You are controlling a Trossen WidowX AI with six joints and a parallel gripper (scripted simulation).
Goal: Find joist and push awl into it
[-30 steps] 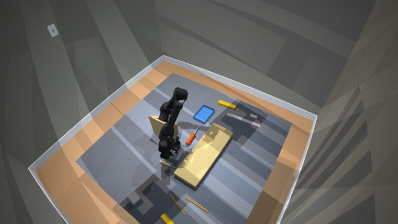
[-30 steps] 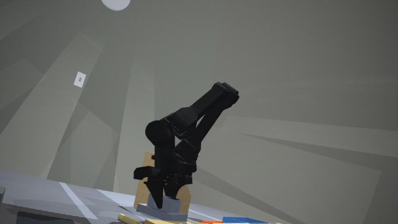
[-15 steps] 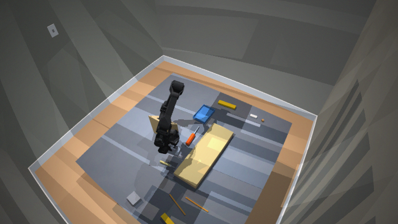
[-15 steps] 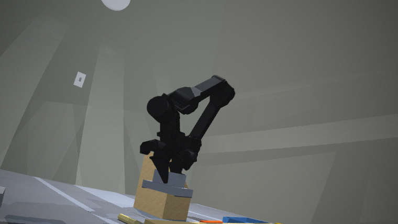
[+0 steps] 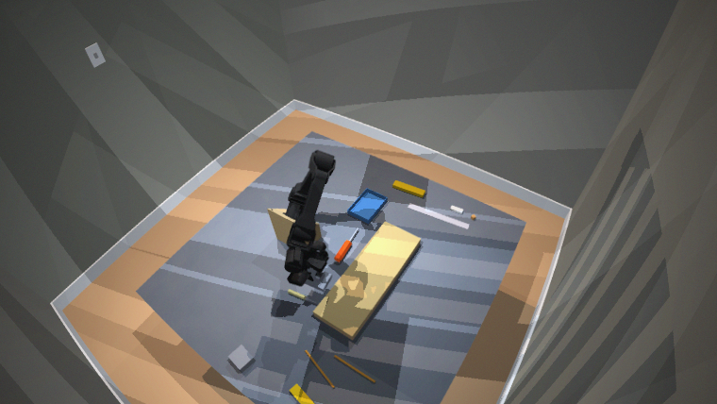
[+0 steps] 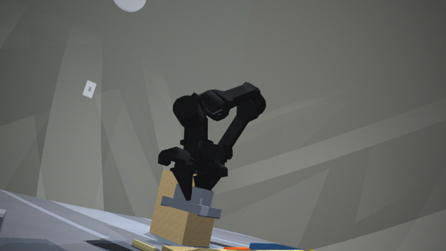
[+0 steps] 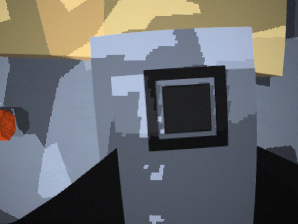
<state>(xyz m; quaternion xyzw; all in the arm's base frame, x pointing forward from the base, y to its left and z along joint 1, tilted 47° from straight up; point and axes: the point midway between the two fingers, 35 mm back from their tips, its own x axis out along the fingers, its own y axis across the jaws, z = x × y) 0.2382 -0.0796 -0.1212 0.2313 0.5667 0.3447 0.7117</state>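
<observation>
Now: gripper tip 3 cm past the awl, 6 cm to the left of it and 13 cm above it. Round my gripper tip: grey block 3 cm behind, 40 cm to the right, 12 cm below; blue tray 12 cm behind, 48 cm to the left, 12 cm below; grey stud finder 1 cm ahead, 2 cm above.
</observation>
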